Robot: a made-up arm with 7 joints.
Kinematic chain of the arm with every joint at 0, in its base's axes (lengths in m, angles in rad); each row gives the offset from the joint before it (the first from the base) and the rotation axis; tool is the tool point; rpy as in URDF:
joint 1: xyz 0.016 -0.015 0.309 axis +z
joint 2: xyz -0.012 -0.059 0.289 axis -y
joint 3: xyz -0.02 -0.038 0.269 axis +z
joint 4: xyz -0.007 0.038 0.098 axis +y
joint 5: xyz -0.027 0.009 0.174 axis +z
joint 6: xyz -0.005 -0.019 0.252 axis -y
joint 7: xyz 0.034 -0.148 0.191 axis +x
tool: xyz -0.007 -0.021 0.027 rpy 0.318 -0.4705 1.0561
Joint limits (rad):
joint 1: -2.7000..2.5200
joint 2: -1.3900..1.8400
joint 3: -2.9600..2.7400
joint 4: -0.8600..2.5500
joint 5: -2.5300..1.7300
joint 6: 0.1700..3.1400
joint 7: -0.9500..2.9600
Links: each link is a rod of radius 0.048 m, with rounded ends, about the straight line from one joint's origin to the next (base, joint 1, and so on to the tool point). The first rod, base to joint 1, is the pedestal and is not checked.
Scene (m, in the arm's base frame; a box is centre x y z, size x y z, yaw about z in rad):
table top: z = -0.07
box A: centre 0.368 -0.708 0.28 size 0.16 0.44 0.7 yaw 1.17
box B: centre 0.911 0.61 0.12 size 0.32 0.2 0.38 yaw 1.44
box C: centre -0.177 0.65 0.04 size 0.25 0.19 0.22 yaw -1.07
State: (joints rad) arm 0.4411 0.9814 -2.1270 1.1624 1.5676 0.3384 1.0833
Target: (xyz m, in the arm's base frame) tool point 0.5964 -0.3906 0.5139
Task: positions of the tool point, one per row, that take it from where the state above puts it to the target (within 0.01 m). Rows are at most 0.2 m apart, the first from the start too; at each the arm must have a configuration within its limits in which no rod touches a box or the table.
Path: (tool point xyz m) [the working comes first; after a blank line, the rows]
Joints at the target: 1.2774 1.1092 -1.8742 1.6842 1.6685 0.2584 1.0626
Straight joint move there: touches box A.

1: -0.0727 -0.7666 0.5154
2: 0.0423 -0.6583 0.4642
3: 0.1045 -0.5233 0.4201
4: 0.1203 -0.3778 0.3914
5: 0.1012 -0.2332 0.3820
6: 0.2173 -0.2983 0.3752
7: 0.3536 -0.3385 0.3944
8: 0.4867 -0.3634 0.4437
9: 0.5964 -0.3906 0.5139

